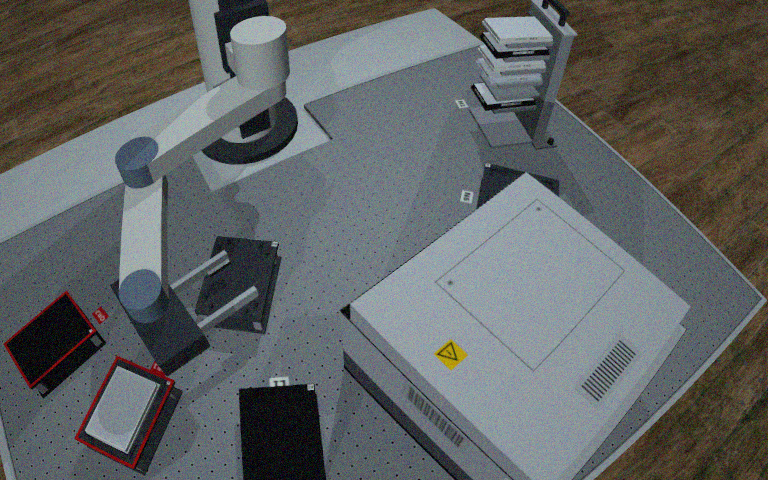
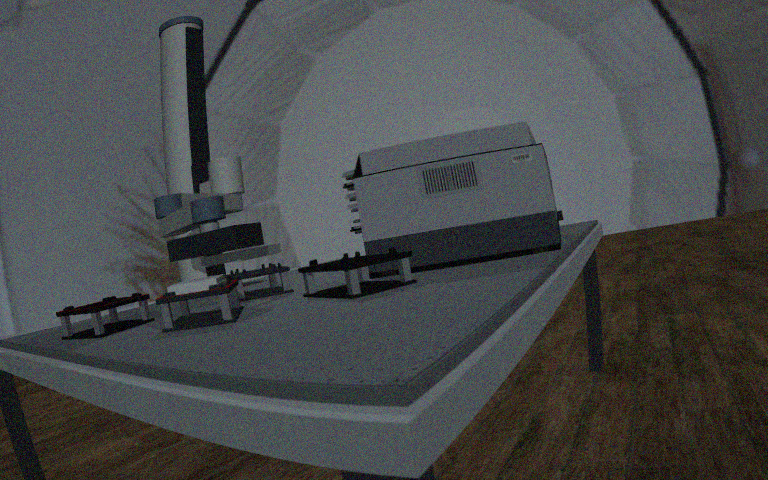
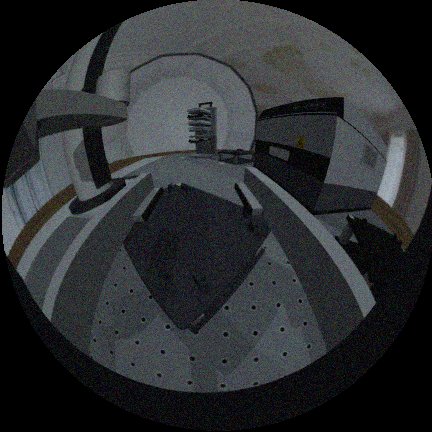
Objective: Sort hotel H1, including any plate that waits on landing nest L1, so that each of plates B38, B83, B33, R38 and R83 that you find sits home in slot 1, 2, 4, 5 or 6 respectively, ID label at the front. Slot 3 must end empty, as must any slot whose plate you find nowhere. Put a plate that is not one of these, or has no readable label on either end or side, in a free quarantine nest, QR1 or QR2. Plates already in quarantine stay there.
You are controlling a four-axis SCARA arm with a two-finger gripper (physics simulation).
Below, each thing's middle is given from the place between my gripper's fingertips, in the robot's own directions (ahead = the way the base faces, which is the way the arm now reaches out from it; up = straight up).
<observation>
The dark RG nest [image 3: 190,229] lies 4 cm below my hand, 2 cm behind it and 1 cm to the right of it. The rest, counted from my hand: instrument [image 2: 390,204] (36 cm ahead, 29 cm to the left, 1 cm above); quarantine nest QR2 [image 1: 48,338] (38 cm to the right, 9 cm behind, 4 cm below); landing nest L1 [image 2: 368,260] (27 cm ahead, 7 cm to the right, 4 cm below).
</observation>
